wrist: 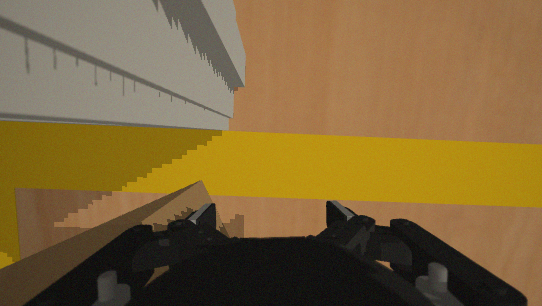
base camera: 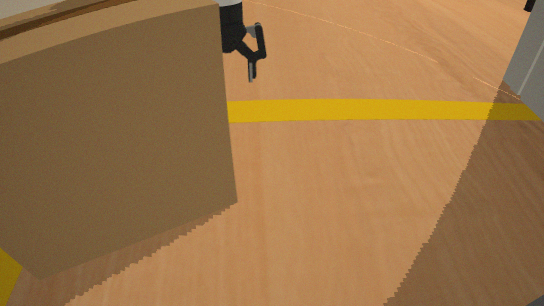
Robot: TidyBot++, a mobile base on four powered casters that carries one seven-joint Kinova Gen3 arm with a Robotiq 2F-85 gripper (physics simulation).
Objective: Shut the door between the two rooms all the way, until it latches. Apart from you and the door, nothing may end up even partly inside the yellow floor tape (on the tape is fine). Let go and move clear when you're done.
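Frame: origin at the arm's base, x ahead, y left, z up, level; millimetres.
Seen in the pictures: gripper, between the fingertips: (wrist: 271,214).
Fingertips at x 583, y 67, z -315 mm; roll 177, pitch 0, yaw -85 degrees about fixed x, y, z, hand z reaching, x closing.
A point is followed by its place in that frame.
A brown box (base camera: 125,130) {x 329, y 137, z -221 mm} (wrist: 75,240) {x 535, y 243, z -342 mm} stands on the floor on the inner side of the yellow floor tape (base camera: 350,110) {x 608, y -178, z -396 mm} (wrist: 375,165) {x 617, y -54, z -396 mm}, at the left in the base camera view and lower left in the wrist view. My gripper (wrist: 271,214) {x 583, y 67, z -315 mm} is open, with no object held between its fingers. The box's near corner lies by the left finger in the wrist view. In the base camera view one finger shows past the box's right edge; the rest of the gripper is partly hidden by the box. I cannot pick out the door for certain.
A grey upright panel (base camera: 530,65) {x 721, y -742, z -301 mm} stands at the right edge of the base camera view. A pale grey structure (wrist: 100,85) {x 654, y 120, z -221 mm} fills the upper left of the wrist view, beside the tape. I cannot tell whether either is door, wall or frame.
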